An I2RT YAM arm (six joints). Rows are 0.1 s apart.
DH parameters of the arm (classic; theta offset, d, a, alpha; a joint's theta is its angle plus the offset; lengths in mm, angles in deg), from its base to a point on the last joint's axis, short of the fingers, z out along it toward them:
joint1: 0 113.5 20 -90
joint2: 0 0 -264 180
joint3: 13.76 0 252.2 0
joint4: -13.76 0 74 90
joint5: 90 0 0 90
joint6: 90 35.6 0 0
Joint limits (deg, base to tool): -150..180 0..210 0..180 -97..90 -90..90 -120..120
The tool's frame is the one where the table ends.
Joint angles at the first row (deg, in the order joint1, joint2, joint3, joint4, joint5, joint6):
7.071, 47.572, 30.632, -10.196, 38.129, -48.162
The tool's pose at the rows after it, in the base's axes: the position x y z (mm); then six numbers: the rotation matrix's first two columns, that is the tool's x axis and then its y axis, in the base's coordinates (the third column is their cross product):
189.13 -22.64 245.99 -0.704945 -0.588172 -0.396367 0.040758 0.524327 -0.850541
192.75 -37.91 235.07 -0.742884 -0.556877 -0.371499 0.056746 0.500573 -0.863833
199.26 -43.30 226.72 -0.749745 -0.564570 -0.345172 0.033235 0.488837 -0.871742
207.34 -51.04 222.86 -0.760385 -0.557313 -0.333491 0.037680 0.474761 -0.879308
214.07 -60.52 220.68 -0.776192 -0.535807 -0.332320 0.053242 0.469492 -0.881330
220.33 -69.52 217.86 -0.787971 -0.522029 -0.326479 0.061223 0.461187 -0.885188
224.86 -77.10 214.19 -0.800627 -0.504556 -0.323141 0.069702 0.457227 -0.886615
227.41 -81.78 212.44 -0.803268 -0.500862 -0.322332 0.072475 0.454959 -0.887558
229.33 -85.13 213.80 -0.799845 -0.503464 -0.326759 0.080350 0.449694 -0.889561
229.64 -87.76 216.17 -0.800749 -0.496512 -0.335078 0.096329 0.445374 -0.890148
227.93 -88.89 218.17 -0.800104 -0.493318 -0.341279 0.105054 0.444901 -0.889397
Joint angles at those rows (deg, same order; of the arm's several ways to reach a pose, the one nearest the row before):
-0.252, 48.795, 30.153, -7.290, 37.780, -48.424
-4.841, 50.939, 28.120, -2.459, 37.168, -50.806
-6.372, 53.781, 27.289, 1.040, 35.987, -52.774
-8.273, 57.056, 27.376, 4.993, 35.507, -54.282
-10.502, 60.008, 27.965, 7.793, 35.135, -54.806
-12.491, 62.872, 28.448, 10.676, 34.611, -55.724
-14.065, 65.297, 28.751, 12.886, 34.457, -56.052
-15.071, 66.630, 28.927, 14.349, 33.867, -56.511
-15.791, 67.265, 29.256, 15.573, 33.234, -57.079
-16.360, 67.329, 29.561, 16.097, 33.255, -57.080
-16.752, 66.720, 29.561, 15.880, 33.060, -57.013

